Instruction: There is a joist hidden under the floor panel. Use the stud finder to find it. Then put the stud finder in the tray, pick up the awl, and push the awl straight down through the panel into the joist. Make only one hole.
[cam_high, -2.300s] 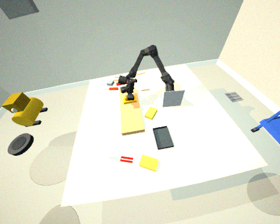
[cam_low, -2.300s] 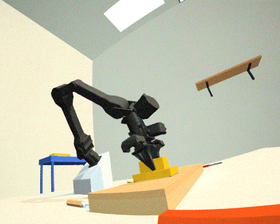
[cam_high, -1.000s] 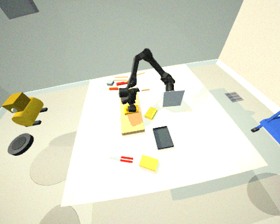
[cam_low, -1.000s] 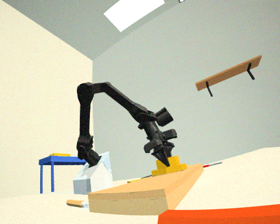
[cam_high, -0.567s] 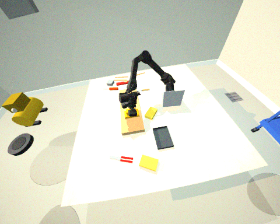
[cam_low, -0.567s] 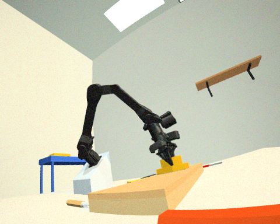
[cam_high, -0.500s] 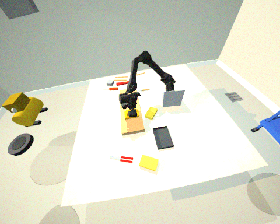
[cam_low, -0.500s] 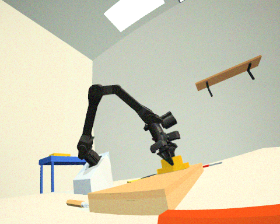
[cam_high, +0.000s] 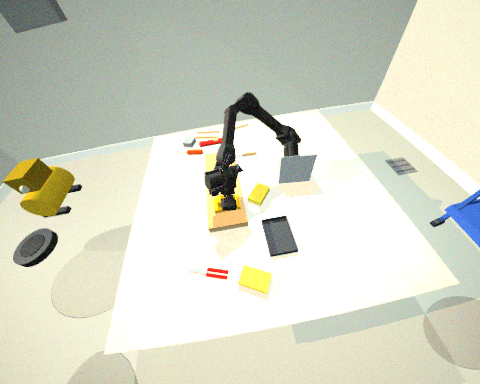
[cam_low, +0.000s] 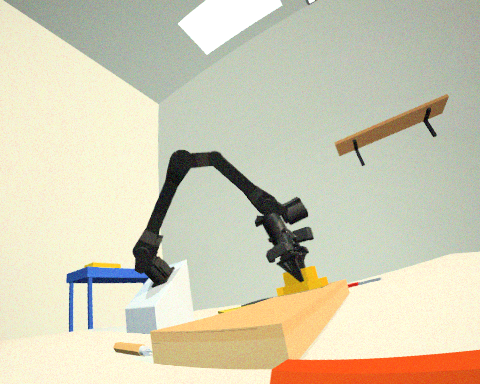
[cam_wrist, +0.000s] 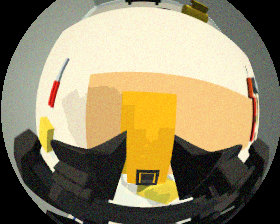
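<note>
My gripper tip is 21 cm past the dark tray, 19 cm to the right of it and 5 cm above it. The rest, counted from my gripper tip: yellow stud finder 2 cm behind, 2 cm above; then red level 57 cm to the right, 5 cm below; then awl 38 cm to the right, 16 cm behind, 6 cm below.
</note>
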